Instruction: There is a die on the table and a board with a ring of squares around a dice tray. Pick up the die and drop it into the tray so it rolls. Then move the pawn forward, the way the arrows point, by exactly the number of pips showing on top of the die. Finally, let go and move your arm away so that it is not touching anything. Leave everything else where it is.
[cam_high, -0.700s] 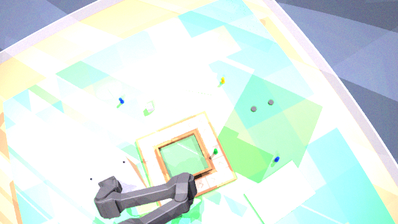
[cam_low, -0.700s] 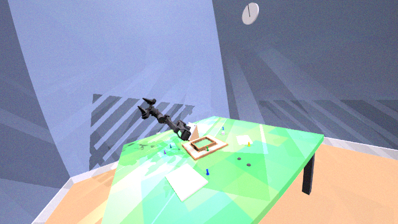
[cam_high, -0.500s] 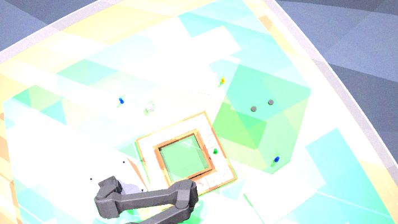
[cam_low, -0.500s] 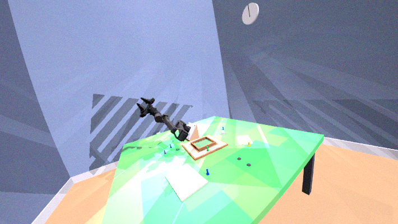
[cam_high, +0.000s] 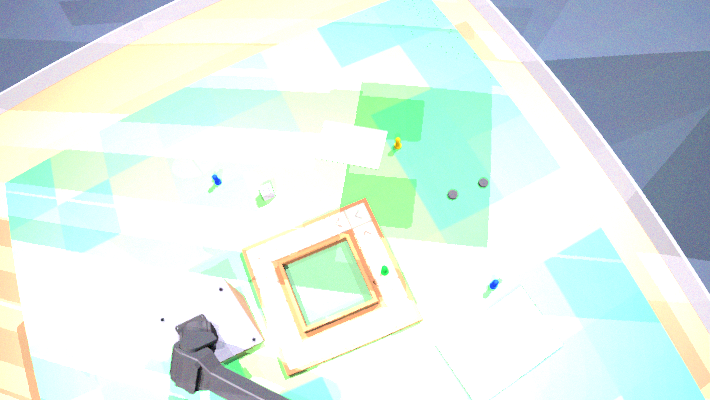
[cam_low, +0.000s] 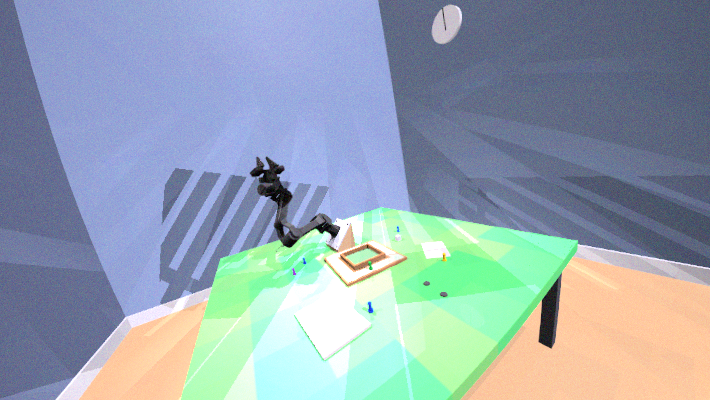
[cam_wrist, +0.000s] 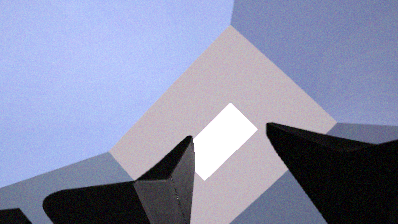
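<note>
Now: gripper tip 380 mm short of the white die, 510 mm to the right of it and 550 mm above it. Round my gripper tip: green pawn: 510 mm ahead, 230 mm to the left, 530 mm below; wooden-framed green tray: 400 mm ahead, 260 mm to the left, 550 mm below; magenta pawn: 270 mm ahead, 20 mm to the right, 540 mm below.
</note>
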